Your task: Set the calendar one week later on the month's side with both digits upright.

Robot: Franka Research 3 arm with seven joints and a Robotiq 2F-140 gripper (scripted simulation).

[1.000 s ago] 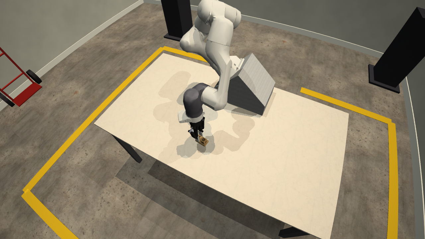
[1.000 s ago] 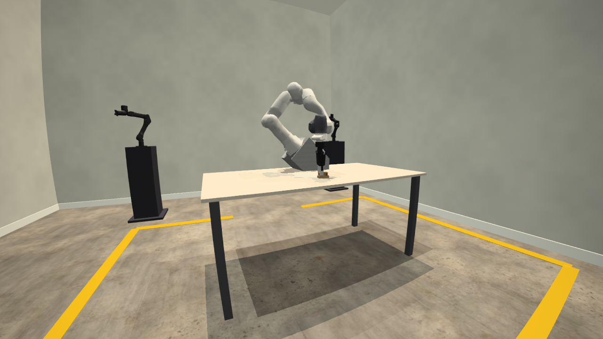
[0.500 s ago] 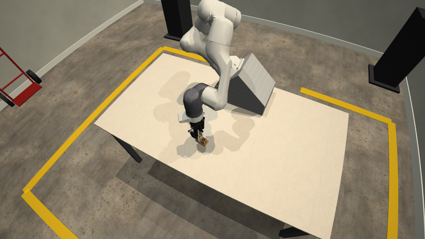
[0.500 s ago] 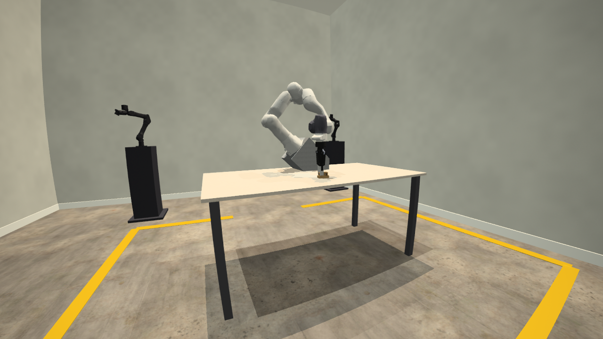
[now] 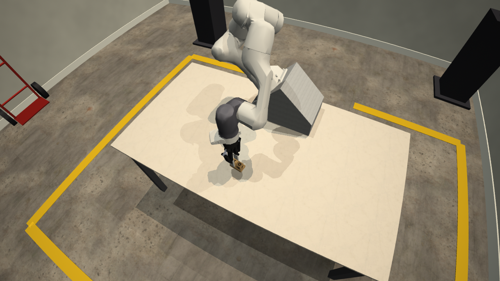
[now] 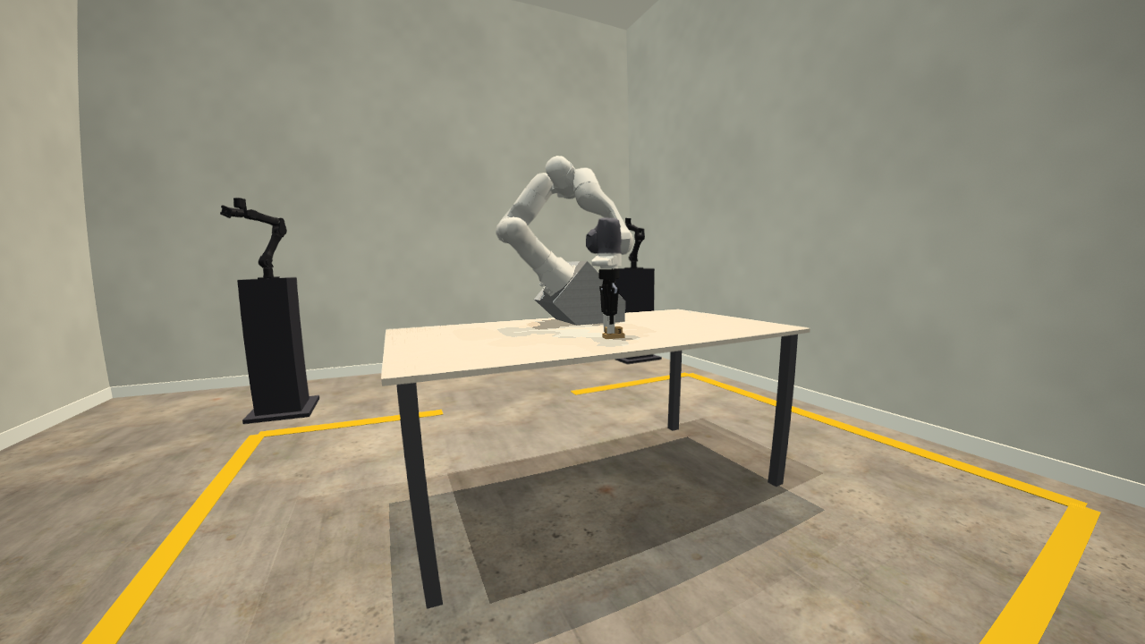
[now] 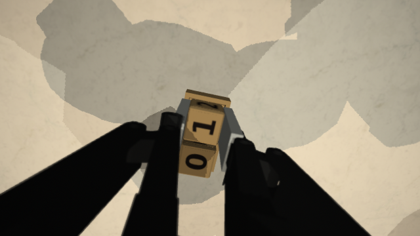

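The wooden digit cube is 30 mm to the left of my hand and 30 mm below it. The rest, counted from my hand: wooden tray: 40 mm below, 20 mm to the left.
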